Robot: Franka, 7 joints.
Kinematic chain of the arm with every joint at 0, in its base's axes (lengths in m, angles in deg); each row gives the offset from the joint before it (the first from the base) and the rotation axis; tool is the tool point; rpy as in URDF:
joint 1: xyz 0 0 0.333 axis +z
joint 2: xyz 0 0 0 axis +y
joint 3: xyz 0 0 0.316 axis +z
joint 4: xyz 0.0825 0 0 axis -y
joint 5: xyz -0.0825 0 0.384 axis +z
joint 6: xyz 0 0 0 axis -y
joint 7: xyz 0.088 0 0 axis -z
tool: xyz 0 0 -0.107 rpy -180 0 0
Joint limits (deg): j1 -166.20..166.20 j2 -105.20..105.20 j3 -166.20..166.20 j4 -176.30..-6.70 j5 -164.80..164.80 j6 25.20..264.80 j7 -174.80..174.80
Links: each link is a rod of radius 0.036 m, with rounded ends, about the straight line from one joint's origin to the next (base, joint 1, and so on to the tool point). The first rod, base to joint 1, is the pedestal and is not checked.
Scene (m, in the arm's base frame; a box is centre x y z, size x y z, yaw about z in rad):
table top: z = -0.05
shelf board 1: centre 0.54 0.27 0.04 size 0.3 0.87 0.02 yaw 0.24
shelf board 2: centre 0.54 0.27 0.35 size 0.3 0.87 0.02 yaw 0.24
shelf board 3: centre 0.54 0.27 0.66 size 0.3 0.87 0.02 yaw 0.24
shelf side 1: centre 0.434 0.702 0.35 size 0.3 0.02 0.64 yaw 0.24
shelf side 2: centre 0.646 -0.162 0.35 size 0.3 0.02 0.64 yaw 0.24
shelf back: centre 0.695 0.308 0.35 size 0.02 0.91 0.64 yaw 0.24
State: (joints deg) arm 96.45 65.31 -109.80 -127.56 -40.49 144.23 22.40
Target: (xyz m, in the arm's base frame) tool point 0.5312 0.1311 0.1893
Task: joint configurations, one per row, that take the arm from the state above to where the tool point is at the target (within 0.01 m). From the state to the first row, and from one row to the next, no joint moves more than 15 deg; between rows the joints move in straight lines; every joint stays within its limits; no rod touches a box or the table.
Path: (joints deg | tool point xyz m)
1: 106.52 75.67 -116.05 -141.68 -40.10 136.41 22.40 | 0.4256 0.0242 0.5248
2: 116.58 86.03 -122.31 -155.80 -39.72 128.58 22.40 | 0.3219 -0.0032 0.5262
3: 119.68 80.28 -109.79 -158.44 -39.77 129.76 22.40 | 0.3477 0.0091 0.4347
4: 122.79 74.54 -97.26 -161.09 -39.82 130.94 22.40 | 0.3480 0.0287 0.3438
5: 125.89 68.79 -84.74 -163.74 -39.87 132.12 22.40 | 0.3245 0.0506 0.2602
6: 128.99 63.04 -72.22 -166.38 -39.92 133.30 22.40 | 0.2815 0.0700 0.1893
7: 116.27 67.27 -72.78 -153.18 -40.43 138.91 22.40 | 0.3614 0.1093 0.1848
8: 103.55 71.50 -73.34 -139.98 -40.93 144.52 22.40 | 0.4468 0.1296 0.1866
9: 90.83 75.73 -73.90 -126.78 -41.44 150.13 22.40 | 0.5312 0.1311 0.1893

